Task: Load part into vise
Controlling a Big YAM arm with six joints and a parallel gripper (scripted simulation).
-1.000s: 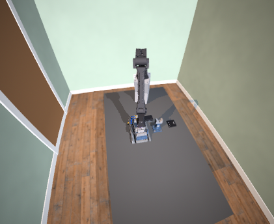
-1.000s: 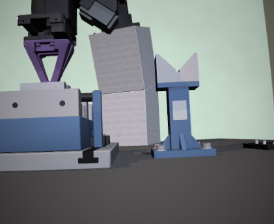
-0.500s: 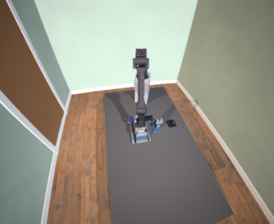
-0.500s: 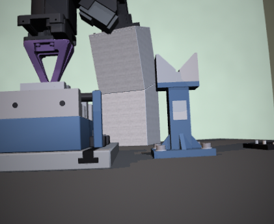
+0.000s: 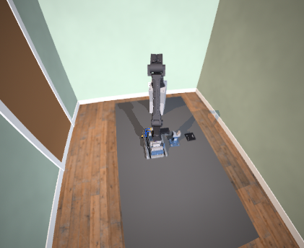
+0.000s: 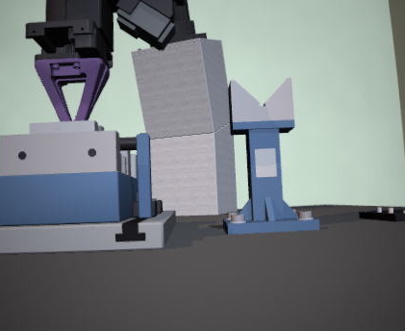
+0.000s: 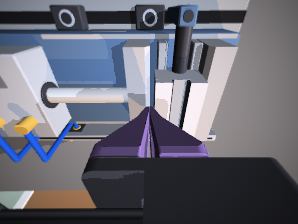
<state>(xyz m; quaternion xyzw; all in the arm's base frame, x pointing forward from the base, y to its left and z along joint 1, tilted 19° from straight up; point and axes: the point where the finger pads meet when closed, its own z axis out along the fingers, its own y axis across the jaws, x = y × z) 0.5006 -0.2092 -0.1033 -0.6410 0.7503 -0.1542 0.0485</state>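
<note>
The part is 2 cm ahead of my hand and 1 cm below it. From my hand the other things lie so: dark work stop rod (5 cm to the left, 3 cm ahead, 2 cm below); then moving jaw (3 cm below, 1 cm to the left, 1 cm behind); then fixed jaw (6 cm ahead, 3 cm below, 1 cm to the right).
</note>
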